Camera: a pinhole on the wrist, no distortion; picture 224 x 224 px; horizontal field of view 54.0 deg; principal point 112.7 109.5 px. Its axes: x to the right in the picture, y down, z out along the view. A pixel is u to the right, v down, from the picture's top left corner.
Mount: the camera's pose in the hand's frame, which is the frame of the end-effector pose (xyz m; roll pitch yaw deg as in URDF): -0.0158 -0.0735 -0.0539 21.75 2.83 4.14
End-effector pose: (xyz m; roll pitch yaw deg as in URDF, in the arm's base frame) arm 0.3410 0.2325 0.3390 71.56 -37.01 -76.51
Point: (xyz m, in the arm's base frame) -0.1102 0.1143 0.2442
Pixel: 82.4 125.4
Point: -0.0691 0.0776 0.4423
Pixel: 158.5 183.9
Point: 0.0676 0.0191 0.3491
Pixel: 183.1 122.9
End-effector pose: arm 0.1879 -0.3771 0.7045 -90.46 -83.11 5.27
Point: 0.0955 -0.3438 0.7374
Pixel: 183.8 144.5
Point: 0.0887 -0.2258 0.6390
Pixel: 33.7 197.3
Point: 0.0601 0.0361 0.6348
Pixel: 68.8 194.2
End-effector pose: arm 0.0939 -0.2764 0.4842 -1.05 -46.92 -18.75
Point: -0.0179 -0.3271 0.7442
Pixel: 210.0 176.6
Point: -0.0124 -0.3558 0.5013
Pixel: 55.9 128.6
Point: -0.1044 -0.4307 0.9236
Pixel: 206.6 119.3
